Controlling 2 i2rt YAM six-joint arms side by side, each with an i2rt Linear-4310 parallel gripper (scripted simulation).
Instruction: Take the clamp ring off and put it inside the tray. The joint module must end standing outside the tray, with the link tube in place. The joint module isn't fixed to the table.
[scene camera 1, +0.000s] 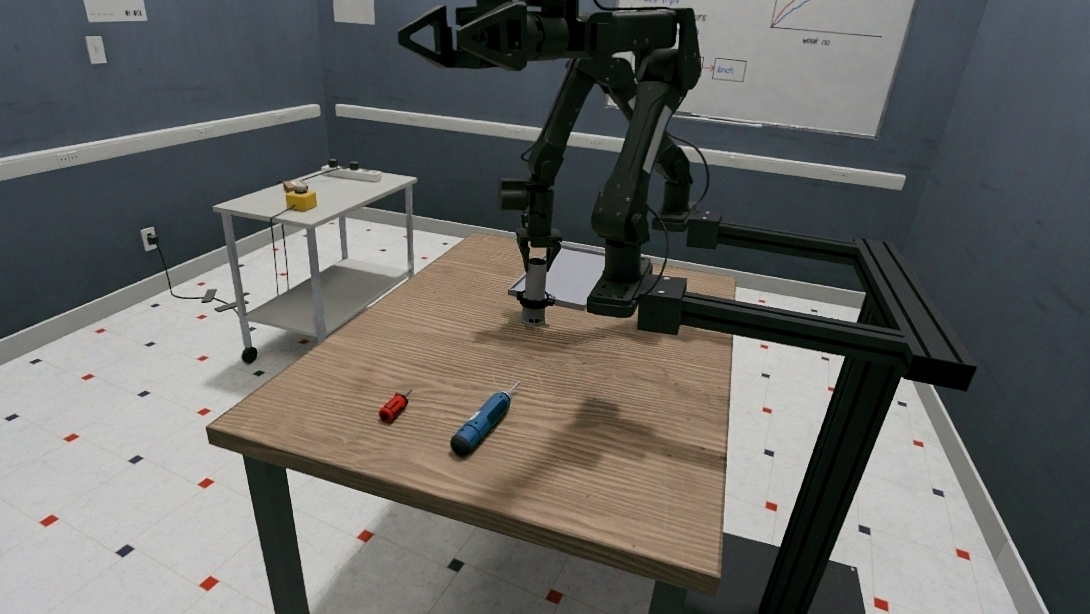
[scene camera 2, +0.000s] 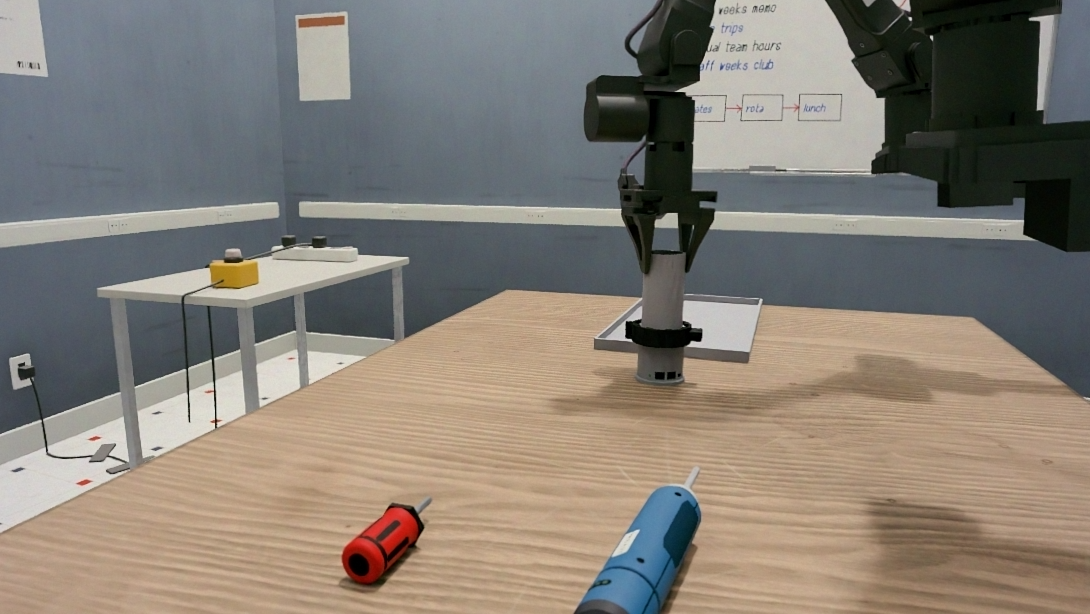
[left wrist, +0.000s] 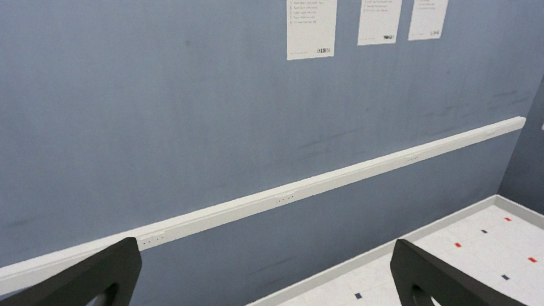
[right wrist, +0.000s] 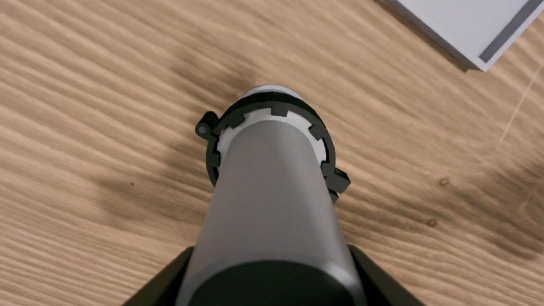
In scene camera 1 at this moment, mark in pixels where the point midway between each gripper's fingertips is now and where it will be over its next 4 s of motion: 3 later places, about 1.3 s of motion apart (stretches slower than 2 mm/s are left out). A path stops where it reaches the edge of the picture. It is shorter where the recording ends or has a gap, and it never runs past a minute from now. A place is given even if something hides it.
My left gripper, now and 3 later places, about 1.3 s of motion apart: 426, 37; 341, 222; 436, 279; 553, 294
My right gripper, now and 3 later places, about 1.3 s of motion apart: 536, 271; 543, 276; 549, 280; 550, 263
